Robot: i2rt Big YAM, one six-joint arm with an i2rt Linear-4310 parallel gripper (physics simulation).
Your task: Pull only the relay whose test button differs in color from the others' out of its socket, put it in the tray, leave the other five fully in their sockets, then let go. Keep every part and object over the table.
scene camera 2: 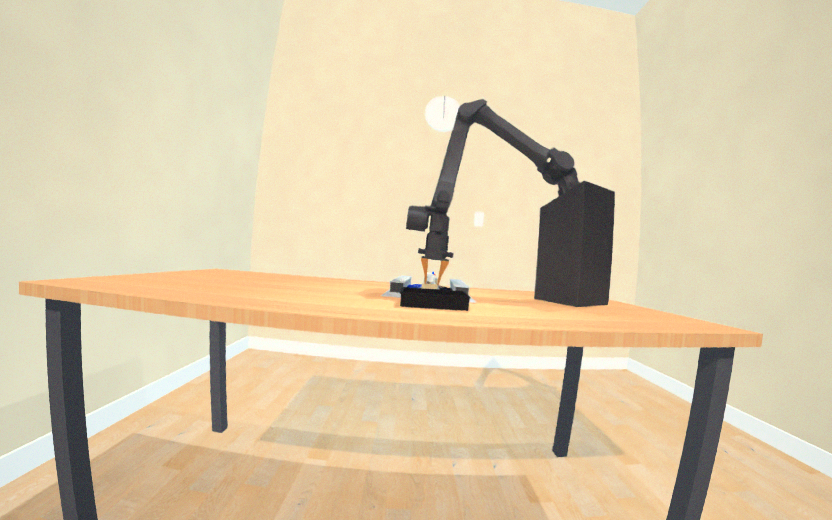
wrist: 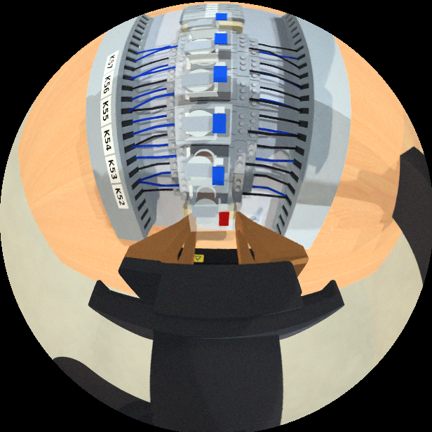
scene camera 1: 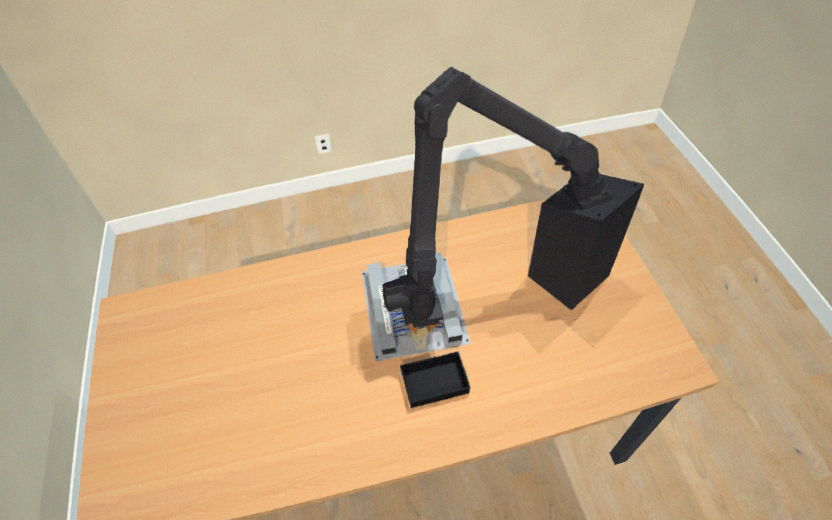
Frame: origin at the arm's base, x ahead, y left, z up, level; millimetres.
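Where they show: gripper, between the fingertips: (scene camera 2: 431, 284) (scene camera 1: 421, 331); arm's base, origin of its link: (scene camera 2: 573, 199) (scene camera 1: 587, 195).
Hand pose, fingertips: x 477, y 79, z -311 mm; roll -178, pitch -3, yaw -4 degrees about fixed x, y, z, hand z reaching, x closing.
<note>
Each offset is from my fingertips to the top centre of the thing. "pt": to the spot under its first point. Level surfaces: height alone.
The relay with the red test button (wrist: 224, 218) stands in the nearest socket of the row, by the K52 label, in the wrist view. The other relays (wrist: 200, 123) have blue buttons and stand in line beyond it. My gripper (wrist: 215, 217) (scene camera 2: 433, 282) (scene camera 1: 423, 329) is partly closed. Its orange fingertips stand close on either side of the red-button relay; whether they touch it is hard to tell. The relay sits level in the row. The black tray @(pt dx +11, dy +196, dz -21 mm) (scene camera 1: 438, 398) (scene camera 2: 434, 299) (wrist: 220, 255) lies just in front of the relay panel.
Grey slotted wire ducts (wrist: 133, 150) (wrist: 300, 150) flank the relays, with blue and black wires running to the sockets. The panel @(pt dx +137, dy -22, dz -36 mm) (scene camera 1: 372, 343) lies on the wooden table @(dz -40 mm) (scene camera 1: 245, 392). The arm's black pedestal (scene camera 1: 576, 257) (scene camera 2: 573, 257) stands to the right.
</note>
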